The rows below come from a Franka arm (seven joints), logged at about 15 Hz.
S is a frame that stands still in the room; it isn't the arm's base.
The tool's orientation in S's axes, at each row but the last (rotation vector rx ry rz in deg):
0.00, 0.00, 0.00
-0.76, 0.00, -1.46
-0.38, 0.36, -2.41
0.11, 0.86, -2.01
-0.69, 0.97, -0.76
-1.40, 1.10, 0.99
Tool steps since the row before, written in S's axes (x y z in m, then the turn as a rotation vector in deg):
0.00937, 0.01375, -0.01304, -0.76, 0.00, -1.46
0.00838, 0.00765, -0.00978, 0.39, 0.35, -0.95
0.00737, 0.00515, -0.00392, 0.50, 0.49, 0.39
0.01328, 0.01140, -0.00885, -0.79, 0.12, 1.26
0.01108, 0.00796, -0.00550, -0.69, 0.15, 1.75
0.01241, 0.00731, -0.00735, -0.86, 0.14, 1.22
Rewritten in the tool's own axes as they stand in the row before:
0.00937, 0.01375, -0.01304, -0.76, 0.00, -1.46
0.00818, 0.00799, -0.00968, 0.38, 0.37, -0.95
0.00717, 0.00548, -0.00384, 0.48, 0.51, 0.40
0.01300, 0.01184, -0.00868, -0.81, 0.09, 1.25
0.01106, 0.00817, -0.00522, -0.72, 0.12, 1.74
0.01267, 0.00727, -0.00693, -0.88, 0.13, 1.21

